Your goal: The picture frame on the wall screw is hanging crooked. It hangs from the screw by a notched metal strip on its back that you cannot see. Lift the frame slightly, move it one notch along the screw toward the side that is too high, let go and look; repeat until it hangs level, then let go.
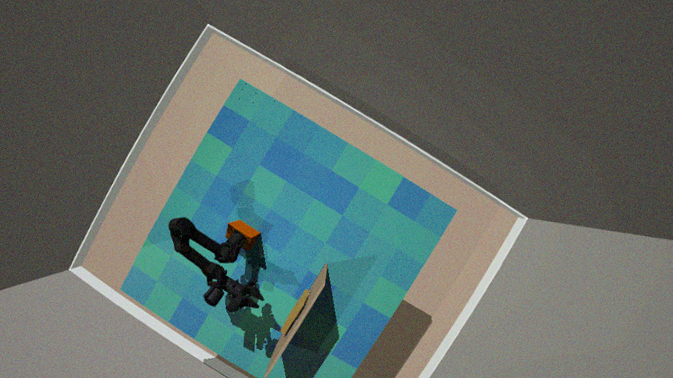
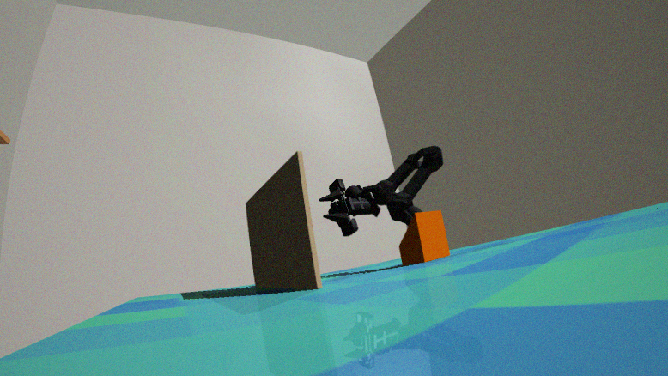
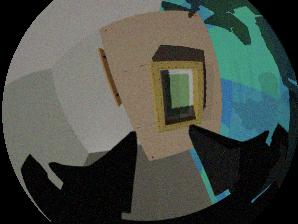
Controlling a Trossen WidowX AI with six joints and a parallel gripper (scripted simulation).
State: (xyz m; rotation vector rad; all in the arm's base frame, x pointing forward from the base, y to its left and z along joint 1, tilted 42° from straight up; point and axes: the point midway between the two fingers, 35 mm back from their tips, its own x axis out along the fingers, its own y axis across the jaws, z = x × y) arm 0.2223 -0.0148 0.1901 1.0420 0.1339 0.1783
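Now: gripper tip 15 cm short of the picture frame, 4 cm to the right of it and 6 cm above it. From my gripper tip the other things lie so: wall panel: 16 cm ahead, 3 cm to the left, 7 cm below.
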